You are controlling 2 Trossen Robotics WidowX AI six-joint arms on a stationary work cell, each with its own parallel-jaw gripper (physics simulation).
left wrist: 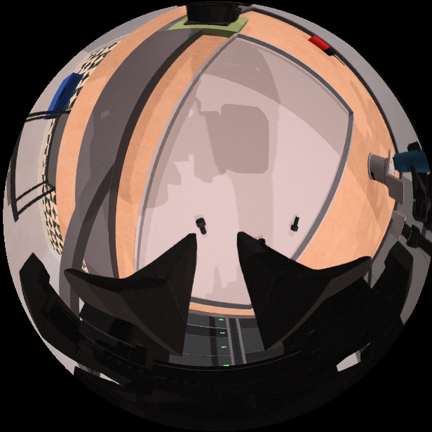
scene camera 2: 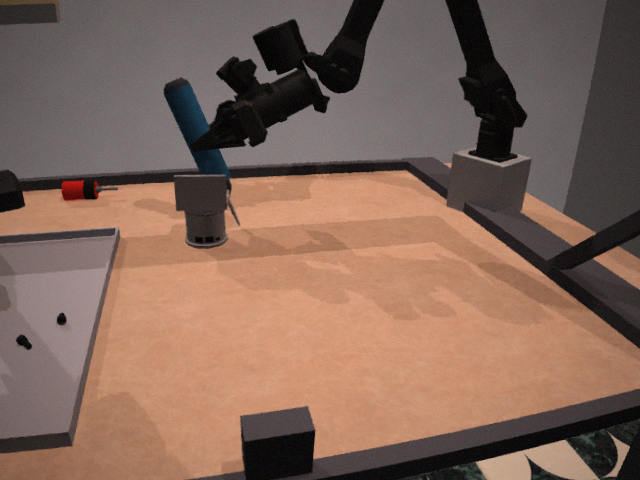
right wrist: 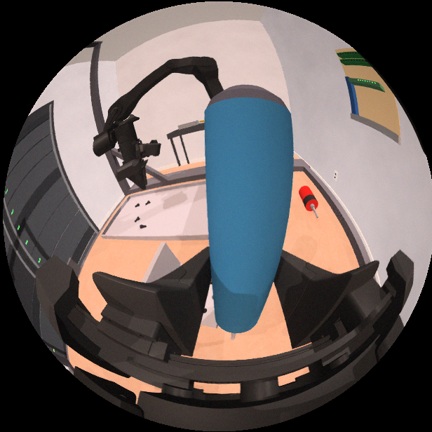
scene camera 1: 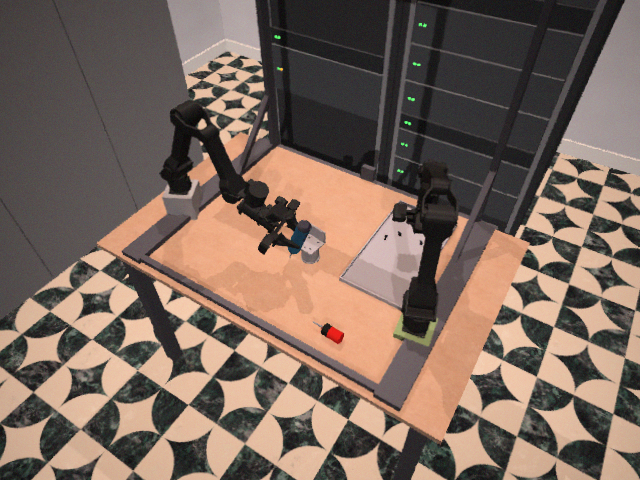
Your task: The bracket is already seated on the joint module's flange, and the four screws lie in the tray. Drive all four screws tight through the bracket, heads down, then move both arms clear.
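Pixels of known places: left gripper, fingertip midpoint: [scene camera 1: 419, 234]; right gripper, fingertip midpoint: [scene camera 2: 190, 147] [scene camera 1: 303, 242]; left arm's base, origin of the base link: [scene camera 1: 416, 325]; right arm's base, origin of the base link: [scene camera 2: 492, 155] [scene camera 1: 180, 188].
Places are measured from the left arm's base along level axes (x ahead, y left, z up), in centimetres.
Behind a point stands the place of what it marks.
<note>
The grey bracket [scene camera 1: 316, 238] @(x 37.9, y -14.8, z 4.7 cm) [scene camera 2: 200, 192] @(x 38.1, y -15.7, z 6.6 cm) sits on the joint module [scene camera 1: 310, 255] [scene camera 2: 205, 227]; screw holes show in its plate. Black screws [left wrist: 201, 225] [left wrist: 295, 224] [scene camera 1: 385, 237] @(x 19.5, y -29.6, z -1.0 cm) [scene camera 2: 23, 341] @(x 15.9, y -33.7, z -1.0 cm) [right wrist: 137, 219], several in all, lie loose in the tray [scene camera 1: 369, 258] @(x 21.2, y -19.3, z -1.6 cm) [left wrist: 310, 150]. My left gripper [left wrist: 216, 238] [right wrist: 144, 186] is partly open and empty, above the tray, pointing down. My right gripper [scene camera 2: 196, 147] @(x 38.3, y -6.6, z 10.6 cm) [right wrist: 241, 251] is shut on the blue screwdriver [scene camera 1: 296, 240] @(x 39.2, y -4.2, z 13.5 cm) [scene camera 2: 186, 111] @(x 37.9, y -7.8, z 16.3 cm) [right wrist: 247, 175], which is tilted. In scene camera 2 its shaft shows beside the joint module.
A red screwdriver [scene camera 1: 333, 333] @(x 19.7, y 12.8, z 1.2 cm) [scene camera 2: 80, 190] @(x 20.5, y 10.3, z 0.1 cm) [right wrist: 308, 198] lies near the table edge at the bottom of scene camera 1. A dark frame [scene camera 1: 258, 322] @(x 40.8, y 17.6, z -0.1 cm) runs around the table top. A dark block [scene camera 2: 277, 439] @(x 35.8, y -57.9, z 3.1 cm) stands at the near edge in scene camera 2. Server racks stand behind.
</note>
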